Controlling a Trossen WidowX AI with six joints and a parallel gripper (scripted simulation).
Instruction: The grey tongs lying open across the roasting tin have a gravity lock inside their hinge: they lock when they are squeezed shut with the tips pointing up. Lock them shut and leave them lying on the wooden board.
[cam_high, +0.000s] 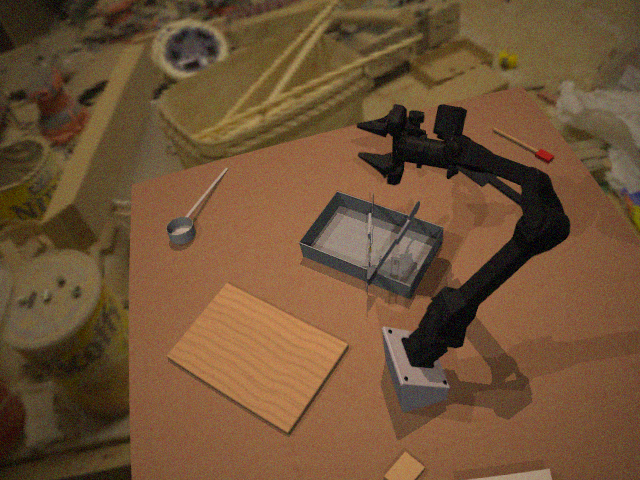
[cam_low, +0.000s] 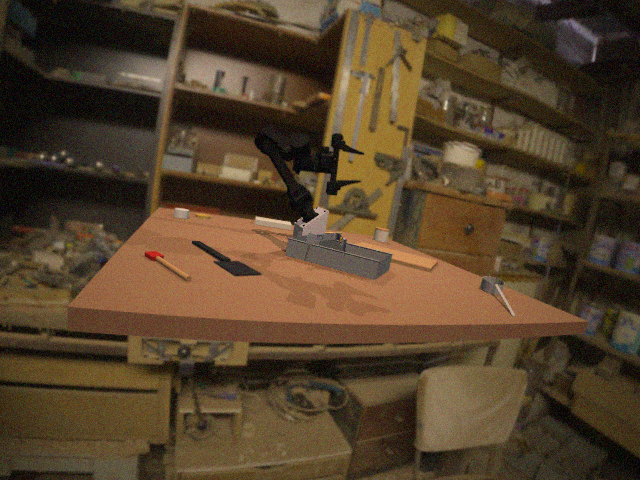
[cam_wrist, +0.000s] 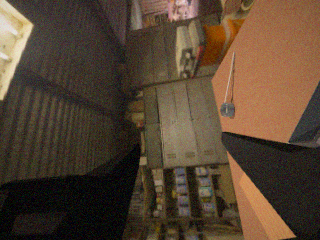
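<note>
The yellow slider is 240 mm below my gripper tip, 110 mm behind it and 20 mm to the left of it. Round my gripper tip: grey roasting tin: 290 mm below, 60 mm behind, 10 mm to the left; wooden board: 350 mm to the left, 310 mm below, 260 mm behind; black spatula: 380 mm to the right, 310 mm below, 40 mm ahead.
</note>
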